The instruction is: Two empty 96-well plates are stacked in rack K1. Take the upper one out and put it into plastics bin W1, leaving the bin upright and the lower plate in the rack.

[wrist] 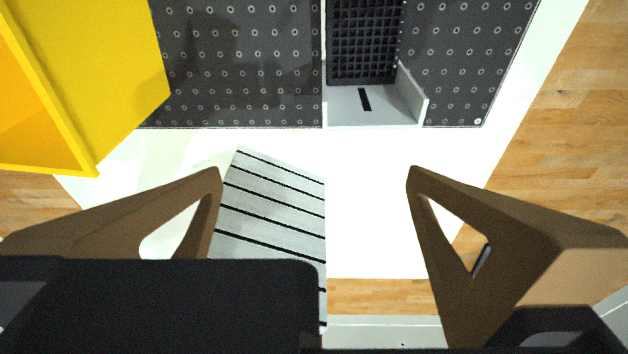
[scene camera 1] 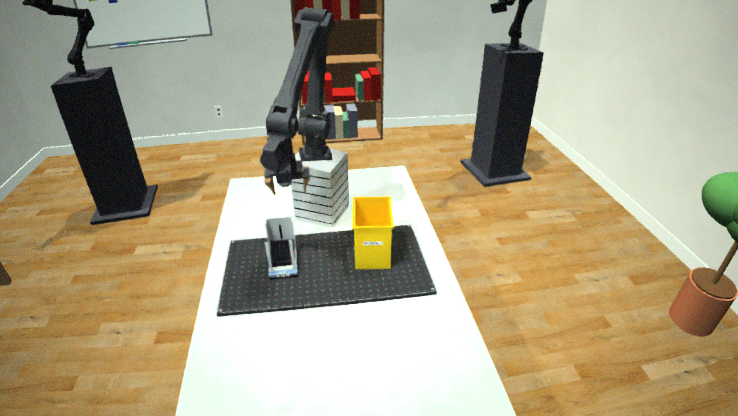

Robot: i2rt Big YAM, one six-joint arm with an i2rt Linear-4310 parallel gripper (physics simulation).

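Rack K1 (scene camera 1: 273, 227) (wrist: 345, 107), a grey holder with a tall back and a blue front label, stands on the left part of the pegboard in the scene view. A black 96-well plate (scene camera 1: 281, 253) (wrist: 364, 45) lies in it, wells up; whether a second one lies under it I cannot tell. Bin W1 (scene camera 1: 373, 255) (wrist: 110, 75), yellow and open-topped, stands upright to the right of the rack. My gripper (scene camera 1: 289, 190) (wrist: 314, 176) is wide open and empty, raised behind and above the rack, apart from both rack and bin.
The black pegboard (scene camera 1: 325, 291) (wrist: 240, 42) lies on the white table (scene camera 1: 341, 361). A block of white slabs (scene camera 1: 312, 198) (wrist: 275, 200) under the arm's base stands behind the board, between rack and bin. Two dark pedestals (scene camera 1: 103, 144) (scene camera 1: 506, 113) with arms stand on the floor.
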